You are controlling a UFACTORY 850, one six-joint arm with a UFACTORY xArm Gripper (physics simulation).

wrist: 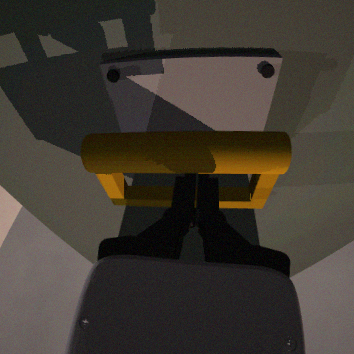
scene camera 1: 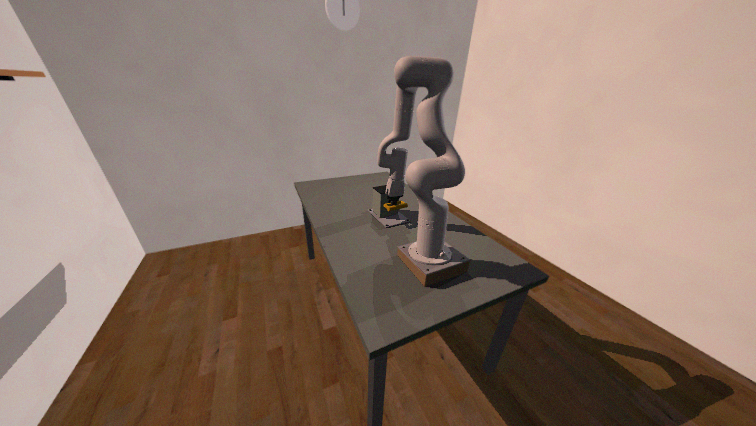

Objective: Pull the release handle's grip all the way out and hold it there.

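Observation:
The release handle's yellow grip is a thick round bar, level across the wrist view, joined by two side arms to a thinner rear bar. It stands out in front of a dark box-shaped housing on a pale base plate. My gripper is shut with nothing between its fingers. In the wrist view the fingers cross over the rear bar near its middle, and the tips reach the near edge of the grip, within the handle's opening. Whether they touch the grip is hard to tell.
The housing and plate stand on the grey-green table in front of the arm's wooden base block. Dark bolts stick up at two corners of the plate. The arm's shadow falls across the table.

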